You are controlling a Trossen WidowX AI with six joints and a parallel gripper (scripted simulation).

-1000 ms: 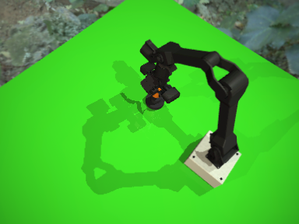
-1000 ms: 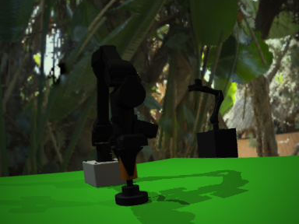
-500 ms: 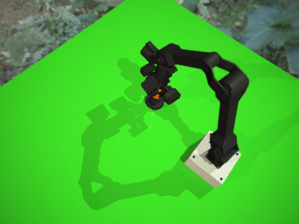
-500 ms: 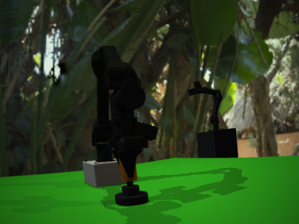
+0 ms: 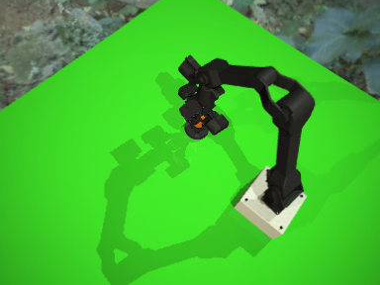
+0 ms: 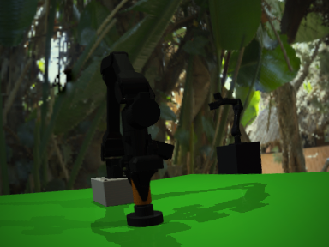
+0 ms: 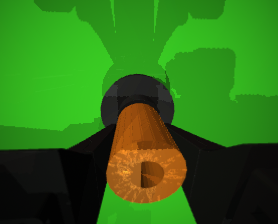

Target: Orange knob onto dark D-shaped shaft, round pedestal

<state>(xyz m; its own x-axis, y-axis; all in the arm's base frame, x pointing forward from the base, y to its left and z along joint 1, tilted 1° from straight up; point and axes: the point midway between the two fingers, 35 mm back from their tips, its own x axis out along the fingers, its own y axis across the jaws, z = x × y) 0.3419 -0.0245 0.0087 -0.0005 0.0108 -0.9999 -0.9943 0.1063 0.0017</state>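
My gripper tip is 2 cm below the orange knob. Round my gripper tip: pedestal 3 cm below.
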